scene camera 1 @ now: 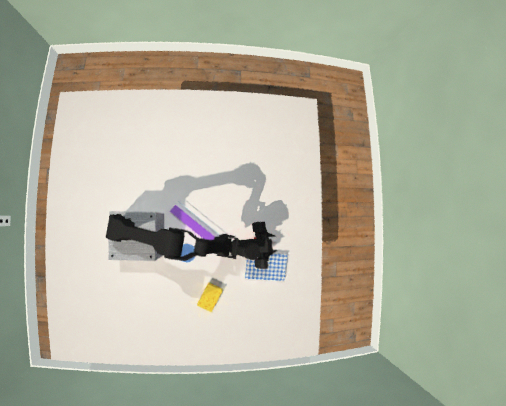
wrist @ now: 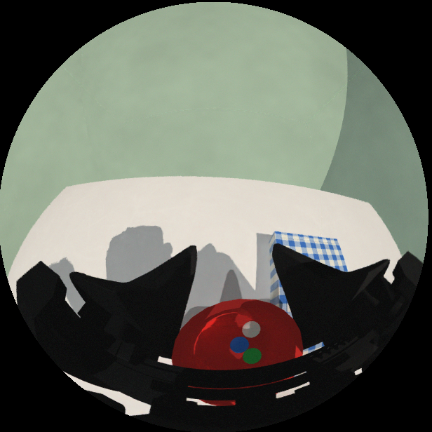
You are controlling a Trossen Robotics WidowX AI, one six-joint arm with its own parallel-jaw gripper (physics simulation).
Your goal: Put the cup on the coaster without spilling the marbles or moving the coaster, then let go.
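Seen in the pictures: gripper, fingertip midpoint: point(scene camera 1: 276, 243); arm's base, origin of the base link: point(scene camera 1: 123, 227).
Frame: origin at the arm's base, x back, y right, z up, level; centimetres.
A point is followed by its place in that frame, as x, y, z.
Observation:
My gripper point(scene camera 1: 273, 243) {-59.9, 12.1, -7.4} point(wrist: 235, 250) is shut on the red cup point(wrist: 212, 335), which sits low between the fingers in the wrist view and looks about upright. A grey-white, a blue and a green marble point(wrist: 252, 356) are inside it. The arm hides nearly all of the cup in the scene view. The blue-and-white checked block point(scene camera 1: 272, 273) {-58.1, 26.1, -12.1} point(wrist: 317, 249), apparently the coaster, lies flat on the table. The gripper is above its upper edge in the scene view. In the wrist view the block shows behind and right of the cup, partly hidden by the right finger.
A yellow sponge-like block point(scene camera 1: 210, 297) {-29.9, 33.4, -11.6} lies below the arm in the scene view. A purple bar point(scene camera 1: 192, 223) {-25.3, 0.7, -12.1} lies diagonally by the arm's base, partly under the arm. A round blue thing point(scene camera 1: 188, 253) {-22.2, 13.7, -14.2} is partly hidden under the arm. The white table point(scene camera 1: 125, 125) {4.0, -47.0, -14.6} ends right of the checked block.

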